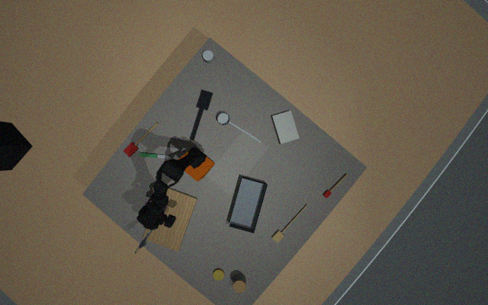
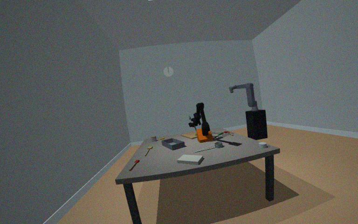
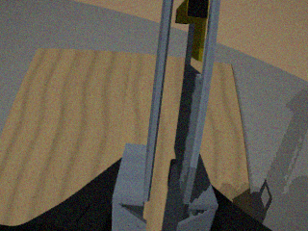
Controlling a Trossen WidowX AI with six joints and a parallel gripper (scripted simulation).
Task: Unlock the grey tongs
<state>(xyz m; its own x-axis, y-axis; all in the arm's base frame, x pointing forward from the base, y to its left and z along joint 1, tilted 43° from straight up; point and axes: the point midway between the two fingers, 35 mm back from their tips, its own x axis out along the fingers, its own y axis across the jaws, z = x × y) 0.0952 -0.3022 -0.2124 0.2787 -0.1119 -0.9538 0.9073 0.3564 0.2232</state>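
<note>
Now: the wooden board 12 cm below my gripper tip, 2 cm ahead of it and 1 cm to the left of it. The rest, counted from my gripper tip: yellow lock piece 7 cm above; green-handled tool 31 cm behind, 23 cm to the left, 12 cm below; roasting tin 42 cm to the left, 30 cm ahead, 10 cm below.
</note>
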